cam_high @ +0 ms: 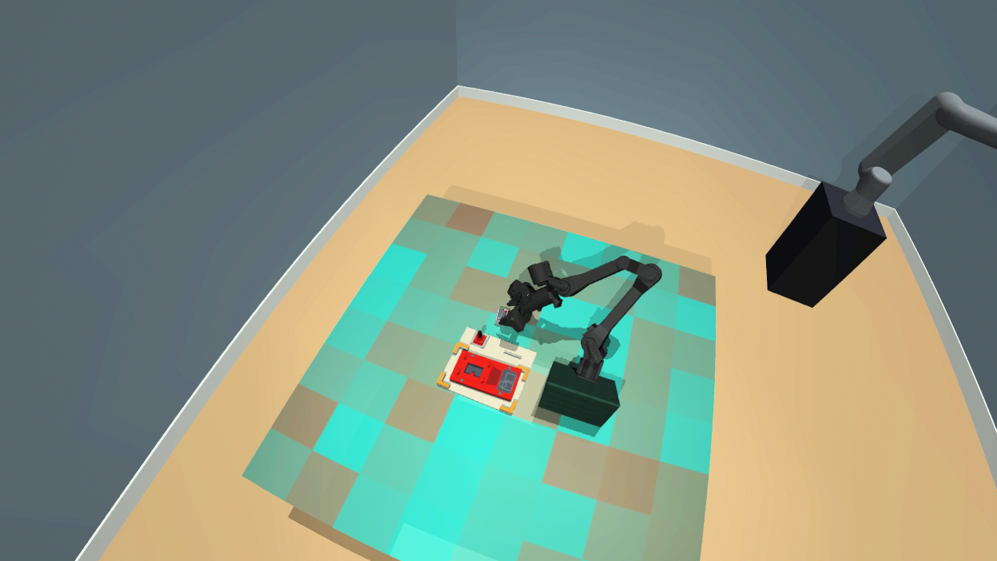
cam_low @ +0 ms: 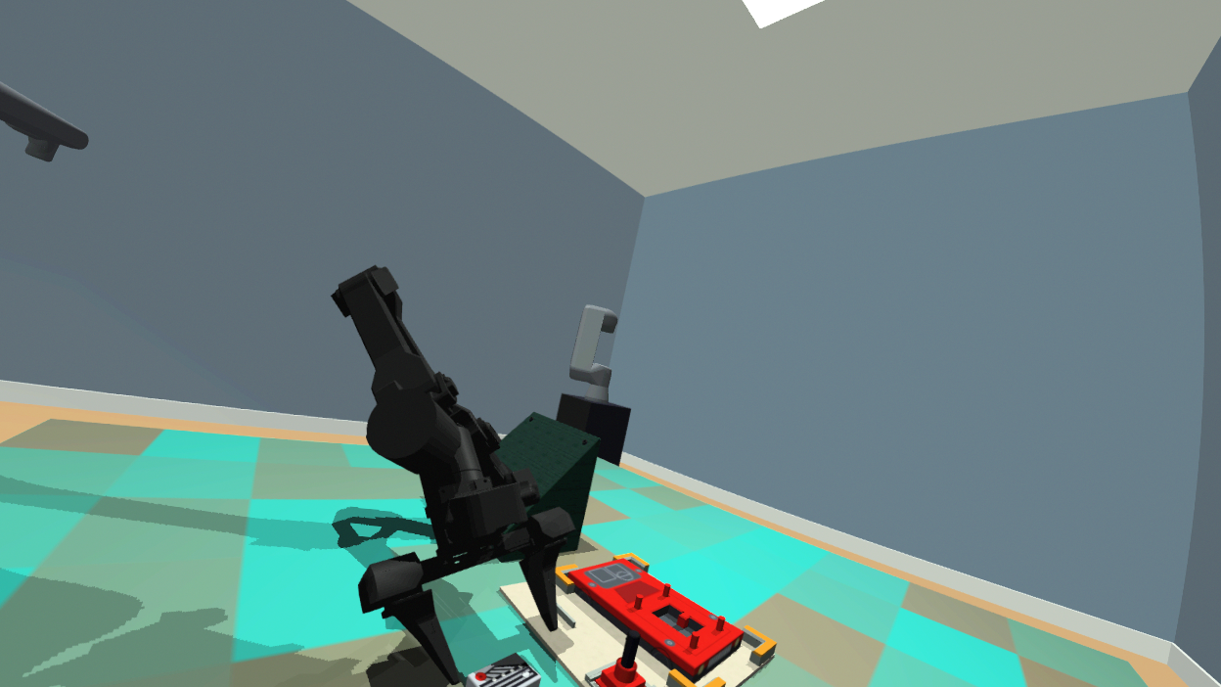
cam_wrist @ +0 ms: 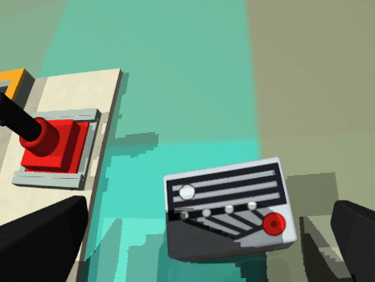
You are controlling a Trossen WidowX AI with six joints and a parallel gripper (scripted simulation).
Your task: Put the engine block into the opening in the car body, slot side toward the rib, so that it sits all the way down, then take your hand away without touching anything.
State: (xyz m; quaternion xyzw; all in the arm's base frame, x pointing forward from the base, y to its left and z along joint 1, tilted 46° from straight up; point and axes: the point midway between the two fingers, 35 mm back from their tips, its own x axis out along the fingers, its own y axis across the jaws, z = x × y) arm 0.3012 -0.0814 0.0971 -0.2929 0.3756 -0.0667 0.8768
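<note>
Now: gripper tip 10 mm short of the engine block and 30 mm above it.
</note>
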